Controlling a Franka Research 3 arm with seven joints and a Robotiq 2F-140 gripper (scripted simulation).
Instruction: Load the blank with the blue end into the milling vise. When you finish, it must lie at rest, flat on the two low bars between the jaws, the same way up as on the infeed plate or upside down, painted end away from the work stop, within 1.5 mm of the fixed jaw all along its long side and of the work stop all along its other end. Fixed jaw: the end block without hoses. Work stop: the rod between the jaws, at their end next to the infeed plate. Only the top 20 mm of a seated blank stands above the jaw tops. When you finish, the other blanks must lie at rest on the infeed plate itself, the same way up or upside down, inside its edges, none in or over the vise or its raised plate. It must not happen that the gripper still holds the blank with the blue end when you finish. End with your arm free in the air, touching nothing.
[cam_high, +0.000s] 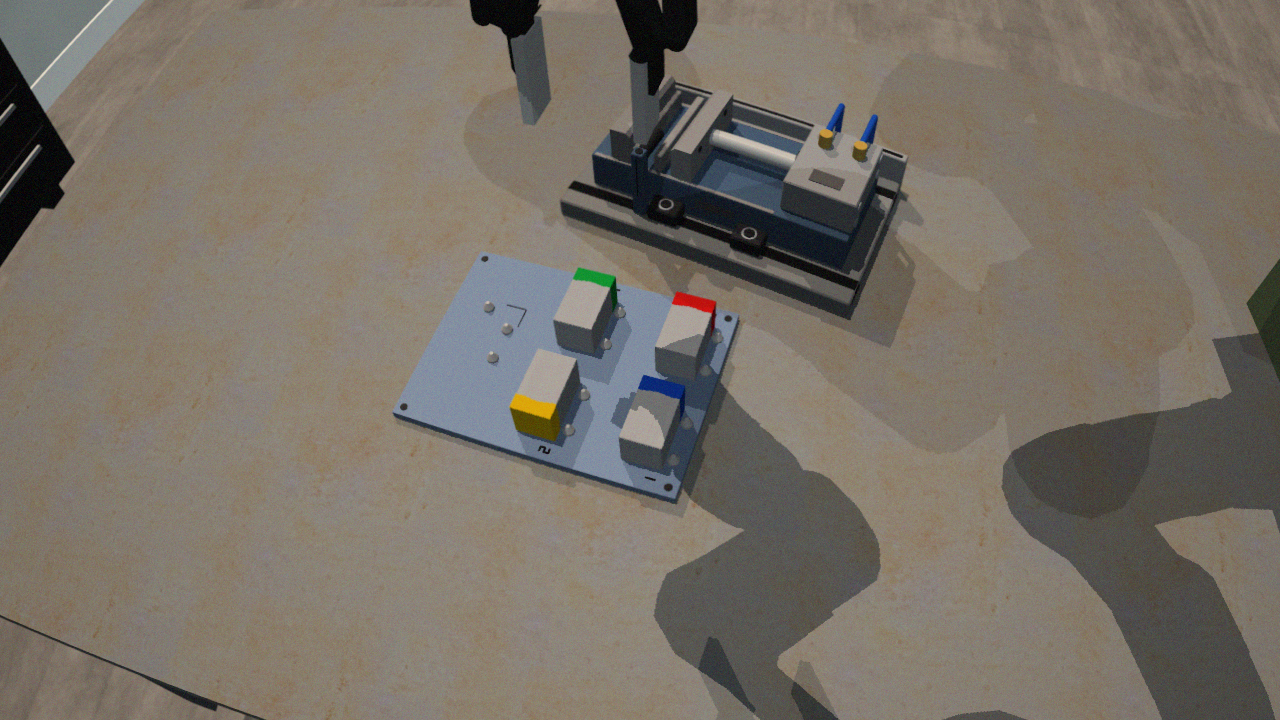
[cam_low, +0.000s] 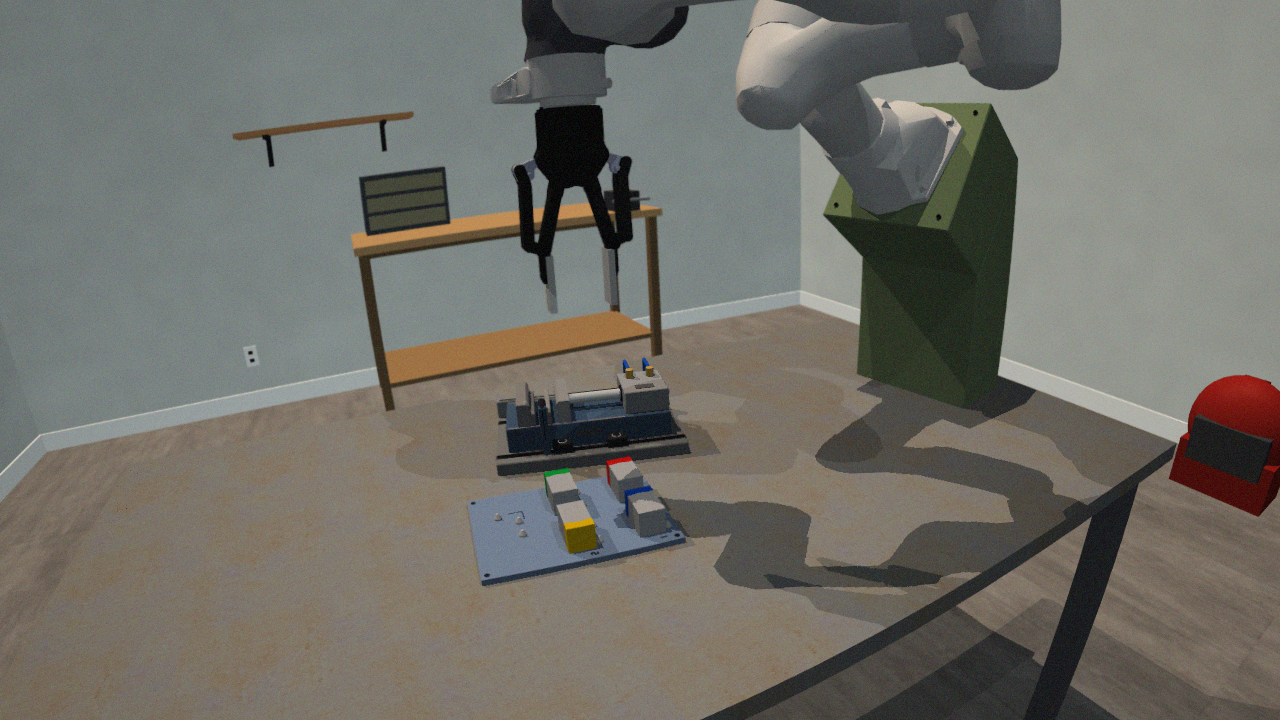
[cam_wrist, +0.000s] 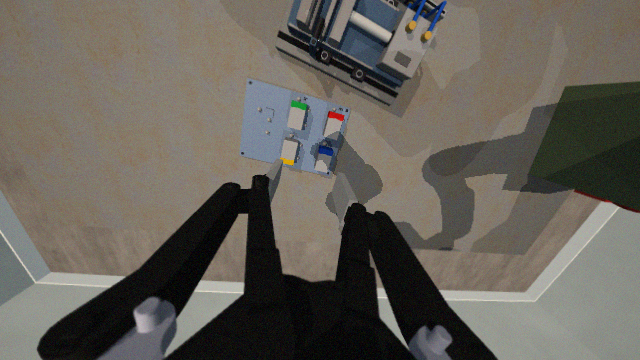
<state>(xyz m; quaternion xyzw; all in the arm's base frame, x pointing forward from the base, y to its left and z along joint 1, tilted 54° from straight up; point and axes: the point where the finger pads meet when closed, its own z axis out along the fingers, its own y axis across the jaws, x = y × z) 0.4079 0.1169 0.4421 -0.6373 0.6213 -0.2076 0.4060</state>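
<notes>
Right now my hand is 6 cm past the blue-ended blank, 3 cm to the right of it and 29 cm above it. The rest, counted from my hand: red-ended blank 4 cm behind, 5 cm to the right, 29 cm below; green-ended blank 5 cm ahead, 4 cm to the right, 29 cm below; yellow-ended blank 3 cm ahead, 5 cm to the left, 29 cm below.
</notes>
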